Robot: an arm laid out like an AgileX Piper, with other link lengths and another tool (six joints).
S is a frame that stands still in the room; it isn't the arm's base.
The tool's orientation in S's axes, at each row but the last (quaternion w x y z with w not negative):
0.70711 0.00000 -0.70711 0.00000
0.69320 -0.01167 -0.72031 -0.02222
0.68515 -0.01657 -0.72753 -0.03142
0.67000 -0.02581 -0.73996 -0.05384
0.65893 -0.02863 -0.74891 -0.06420
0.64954 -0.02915 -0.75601 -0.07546
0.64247 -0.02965 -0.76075 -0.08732
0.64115 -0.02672 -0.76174 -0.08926
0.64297 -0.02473 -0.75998 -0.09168
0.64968 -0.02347 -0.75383 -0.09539
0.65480 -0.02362 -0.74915 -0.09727
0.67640 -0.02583 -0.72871 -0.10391
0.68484 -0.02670 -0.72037 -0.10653
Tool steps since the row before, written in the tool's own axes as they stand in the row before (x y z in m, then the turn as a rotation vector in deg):
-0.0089 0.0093 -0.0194 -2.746 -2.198 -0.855
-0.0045 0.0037 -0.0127 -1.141 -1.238 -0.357
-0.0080 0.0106 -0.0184 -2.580 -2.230 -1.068
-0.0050 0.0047 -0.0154 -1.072 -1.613 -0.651
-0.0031 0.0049 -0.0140 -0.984 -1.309 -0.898
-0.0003 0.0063 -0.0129 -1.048 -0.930 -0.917
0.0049 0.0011 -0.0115 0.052 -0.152 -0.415
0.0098 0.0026 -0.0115 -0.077 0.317 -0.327
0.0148 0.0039 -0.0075 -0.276 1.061 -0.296
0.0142 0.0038 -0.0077 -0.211 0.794 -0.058
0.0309 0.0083 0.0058 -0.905 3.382 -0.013
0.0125 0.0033 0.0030 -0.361 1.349 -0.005
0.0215 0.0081 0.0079 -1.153 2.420 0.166
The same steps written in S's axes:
0.0194 0.0093 -0.0089 0.855 -2.198 -2.746
0.0130 0.0031 -0.0040 0.342 -1.238 -1.146
0.0195 0.0095 -0.0067 1.070 -2.249 -2.563
0.0162 0.0031 -0.0033 0.574 -1.639 -1.076
0.0148 0.0031 -0.0011 0.844 -1.375 -0.940
0.0136 0.0043 0.0021 0.926 -1.001 -0.972
0.0105 -0.0012 0.0068 0.371 -0.224 0.103
0.0099 -0.0001 0.0117 0.381 0.262 0.010
0.0054 0.0014 0.0161 0.500 1.013 -0.111
0.0059 0.0011 0.0155 0.216 0.787 -0.110
-0.0087 0.0063 0.0307 0.691 3.395 -0.502
-0.0034 0.0025 0.0126 0.276 1.354 -0.200
-0.0076 0.0071 0.0220 0.353 2.517 -0.868

